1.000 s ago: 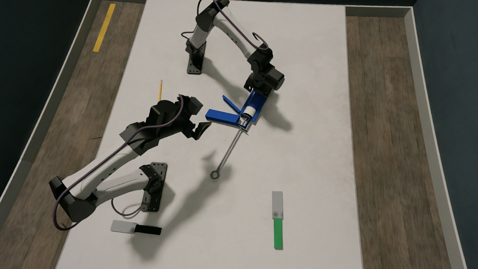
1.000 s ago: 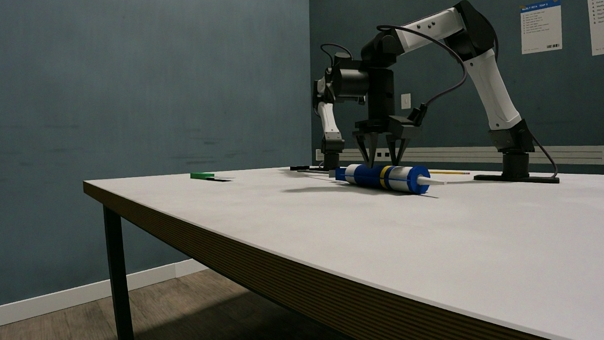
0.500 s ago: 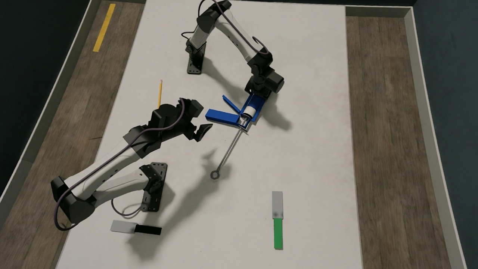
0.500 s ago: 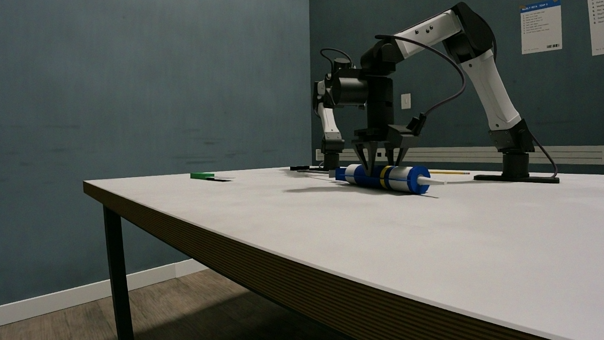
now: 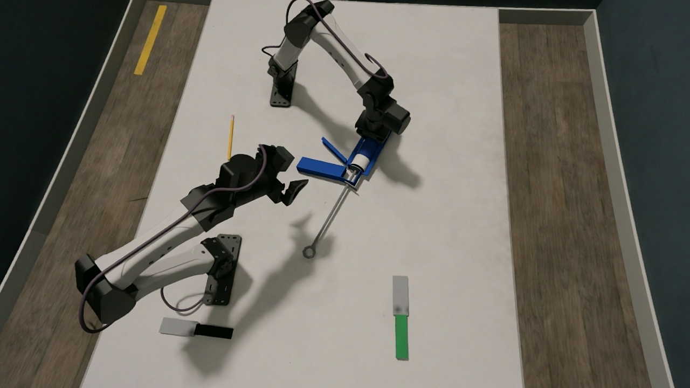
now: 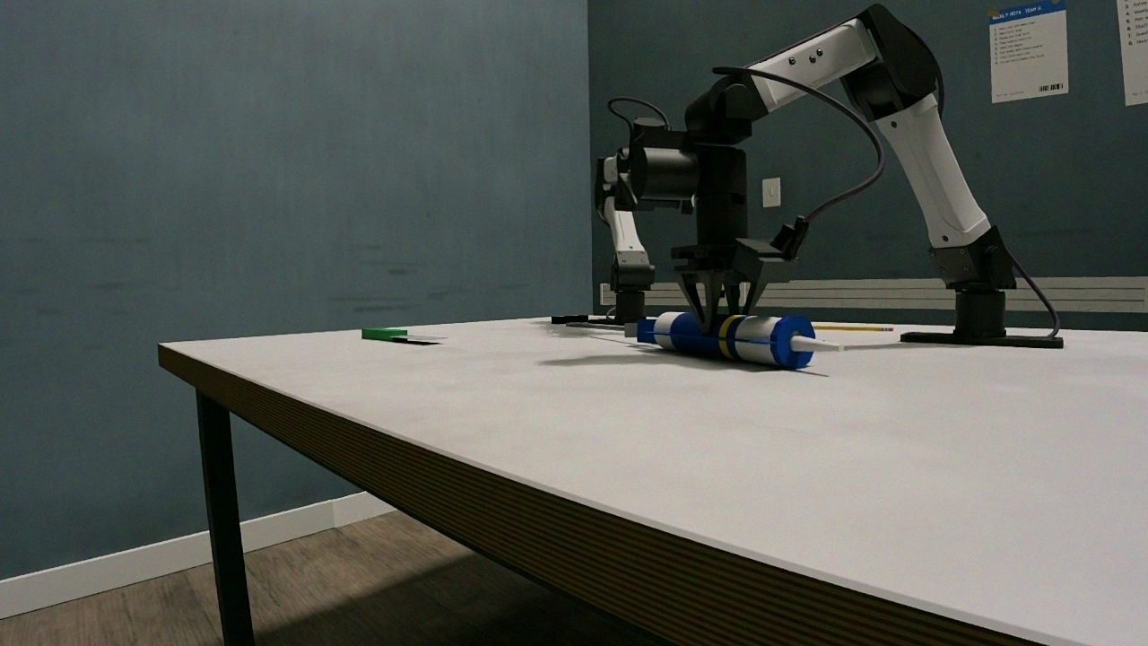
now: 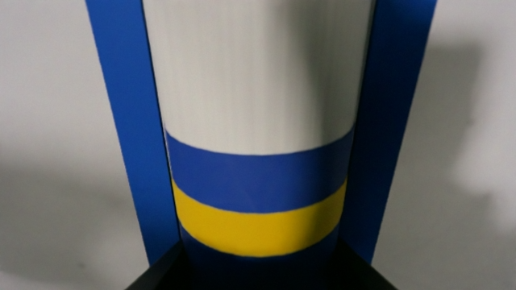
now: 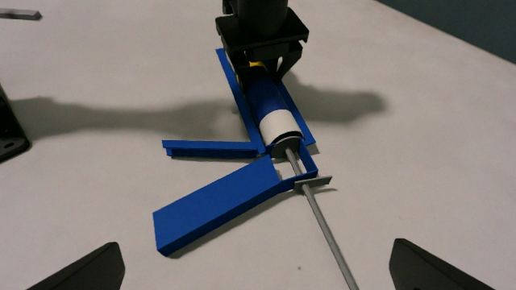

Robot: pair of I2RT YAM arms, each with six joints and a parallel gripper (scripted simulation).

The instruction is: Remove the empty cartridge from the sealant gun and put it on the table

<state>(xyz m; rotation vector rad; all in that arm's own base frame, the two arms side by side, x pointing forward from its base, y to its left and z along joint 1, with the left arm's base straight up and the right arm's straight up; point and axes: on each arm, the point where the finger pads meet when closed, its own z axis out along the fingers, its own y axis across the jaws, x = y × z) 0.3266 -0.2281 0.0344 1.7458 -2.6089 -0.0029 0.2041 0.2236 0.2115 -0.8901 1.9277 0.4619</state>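
The blue sealant gun is 13 cm to the right of my left hand, 7 cm behind it and 1 cm below it. Also, from my left hand: cartridge 2 cm to the left, 1 cm below, 1 cm ahead; grey rod 26 cm to the right, 8 cm behind, 2 cm below; yellow pencil 47 cm behind, 6 cm to the right, 3 cm below.
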